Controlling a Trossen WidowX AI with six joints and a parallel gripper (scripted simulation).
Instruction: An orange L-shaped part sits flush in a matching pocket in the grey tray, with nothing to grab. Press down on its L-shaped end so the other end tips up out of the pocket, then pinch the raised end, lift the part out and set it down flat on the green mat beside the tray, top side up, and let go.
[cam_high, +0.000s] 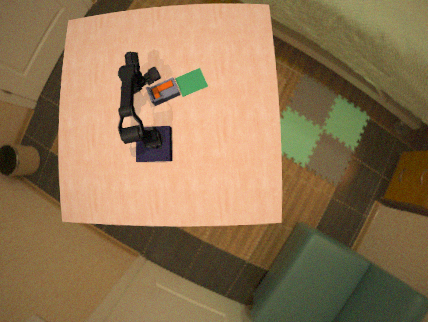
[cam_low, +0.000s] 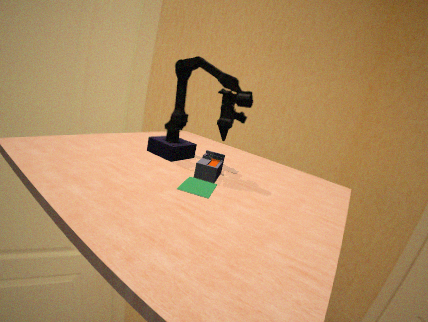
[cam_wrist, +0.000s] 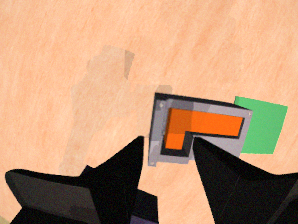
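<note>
The orange L-shaped part is 10 mm ahead of my gripper tip, 60 mm to the right of it and 110 mm below it. From my gripper tip the other things lie so: green mat 90 mm ahead, 200 mm to the right, 170 mm below.
</note>
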